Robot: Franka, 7 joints.
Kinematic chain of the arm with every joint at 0, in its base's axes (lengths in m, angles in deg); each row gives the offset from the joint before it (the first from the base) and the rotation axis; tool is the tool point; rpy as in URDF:
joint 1: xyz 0 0 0.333 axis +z
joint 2: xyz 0 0 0 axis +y
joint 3: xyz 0 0 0.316 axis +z
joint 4: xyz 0.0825 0 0 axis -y
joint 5: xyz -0.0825 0 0.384 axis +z
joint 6: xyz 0 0 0 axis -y
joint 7: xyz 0.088 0 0 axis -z
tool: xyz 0 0 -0.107 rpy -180 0 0
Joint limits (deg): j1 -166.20..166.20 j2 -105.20..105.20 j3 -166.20..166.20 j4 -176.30..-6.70 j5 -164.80..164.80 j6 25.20..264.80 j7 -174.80..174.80
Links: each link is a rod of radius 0.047 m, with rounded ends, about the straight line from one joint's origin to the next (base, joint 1, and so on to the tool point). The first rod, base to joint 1, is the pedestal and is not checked.
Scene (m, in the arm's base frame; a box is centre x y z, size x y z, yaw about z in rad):
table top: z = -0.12
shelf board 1: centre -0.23 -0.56 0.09 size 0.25 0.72 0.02 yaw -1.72
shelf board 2: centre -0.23 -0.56 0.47 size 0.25 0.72 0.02 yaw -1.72
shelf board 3: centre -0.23 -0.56 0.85 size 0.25 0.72 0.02 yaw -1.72
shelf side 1: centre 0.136 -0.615 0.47 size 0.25 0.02 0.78 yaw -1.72
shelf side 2: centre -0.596 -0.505 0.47 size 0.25 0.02 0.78 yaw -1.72
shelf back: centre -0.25 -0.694 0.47 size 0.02 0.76 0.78 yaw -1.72
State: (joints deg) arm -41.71 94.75 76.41 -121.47 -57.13 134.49 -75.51
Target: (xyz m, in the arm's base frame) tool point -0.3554 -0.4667 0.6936
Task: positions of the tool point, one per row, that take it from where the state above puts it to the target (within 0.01 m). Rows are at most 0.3 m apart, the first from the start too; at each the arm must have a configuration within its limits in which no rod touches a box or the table.
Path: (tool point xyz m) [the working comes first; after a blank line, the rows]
Joints at the target: -166.20 105.20 146.11 -91.85 -51.38 115.93 -75.51
Straight joint move there: touches shelf board 2, shelf side 1.

1: 0.4224 0.3141 0.3331
2: 0.3660 0.2946 0.4337
3: 0.2937 0.2909 0.4864
4: 0.2162 0.3008 0.5014
5: 0.1354 0.3171 0.4824
6: 0.2397 0.1996 0.6099
7: 0.2546 0.0117 0.7086
8: 0.1482 -0.1779 0.7635
9: -0.0654 -0.2936 0.7622
10: -0.3272 -0.2790 0.6936
11: -0.3300 -0.3497 0.7055
12: -0.3406 -0.4138 0.7051
13: -0.3554 -0.4667 0.6936

